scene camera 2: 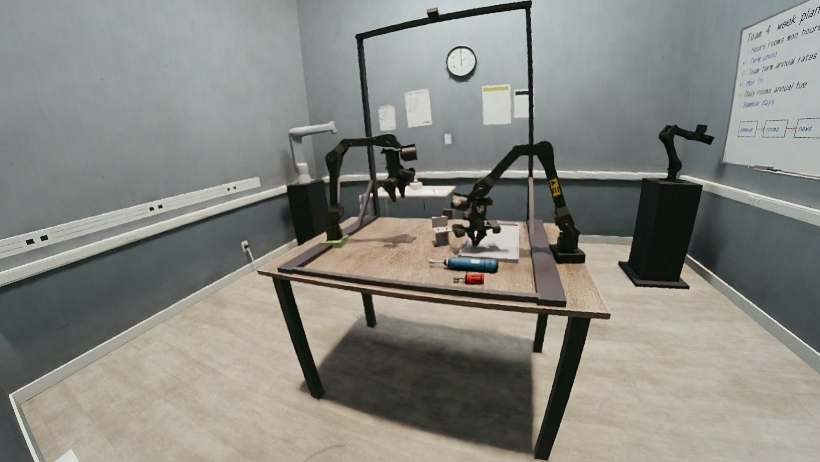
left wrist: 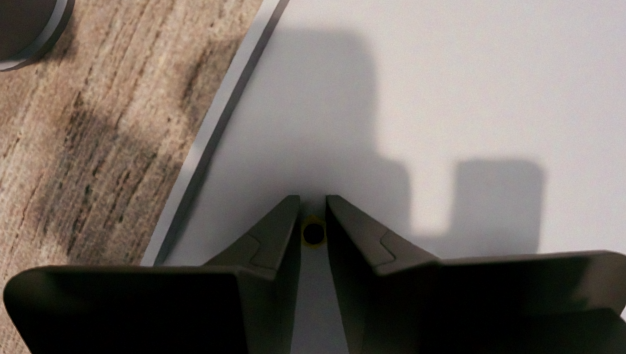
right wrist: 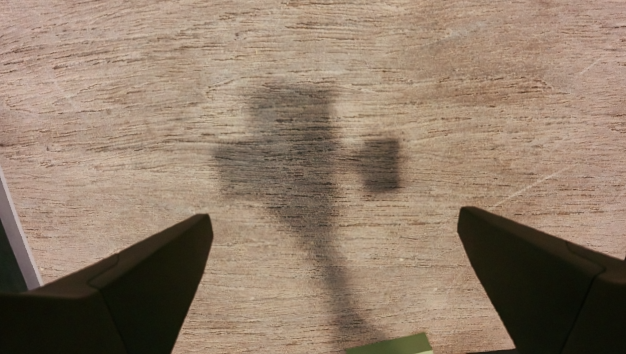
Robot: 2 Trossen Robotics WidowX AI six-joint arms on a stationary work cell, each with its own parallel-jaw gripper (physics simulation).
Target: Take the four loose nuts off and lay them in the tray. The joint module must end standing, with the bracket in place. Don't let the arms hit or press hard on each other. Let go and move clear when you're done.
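Frame: origin at the left arm's base, x left, y back, z up, level; millimetres.
Seen in the pictures: left gripper, fingertip midpoint: (scene camera 2: 474,246) (left wrist: 312,207); right gripper, fingertip midpoint: (scene camera 2: 399,199) (right wrist: 335,222); left arm's base at its link origin: (scene camera 2: 567,249); right arm's base at its link origin: (scene camera 2: 334,238).
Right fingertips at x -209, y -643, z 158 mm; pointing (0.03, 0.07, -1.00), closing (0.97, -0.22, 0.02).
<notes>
Offsets run from my right fingertips to a thing's top centre. "spot": to the spot under its first point.
The joint module @(dx +31, dy +177, dz -118 mm) (scene camera 2: 441,237) stands upright on the table, left of the tray, with the grey bracket (scene camera 2: 439,221) on top. Nuts on it are too small to tell in the scene view. My left gripper (scene camera 2: 475,243) (left wrist: 312,207) is shut on a yellow nut @(dx +90, dy +312, dz -182 mm) (left wrist: 313,218), held between the fingertips with its dark hole facing the wrist camera. It is low over the left part of the pale tray @(dx +12, dy +396, dz -176 mm) (scene camera 2: 508,236) (left wrist: 500,75), inside the rim; the exact height is hard to tell. My right gripper (scene camera 2: 394,192) (right wrist: 335,222) is open and empty, high above the table's left part.
A blue tool @(dx +274, dy +256, dz -151 mm) (scene camera 2: 471,264) and a small red tool @(dx +368, dy +270, dz -163 mm) (scene camera 2: 474,278) lie in front of the tray. Part of a dark round thing @(spot: dx +46, dy +202, dz -181 mm) (left wrist: 25,30) with a pale rim shows beside the tray. A green piece @(spot: dx +62, dy -286, dz -166 mm) (scene camera 2: 337,242) (right wrist: 400,345) lies at the right arm's base. A dark frame post (scene camera 2: 530,86) rises behind.
</notes>
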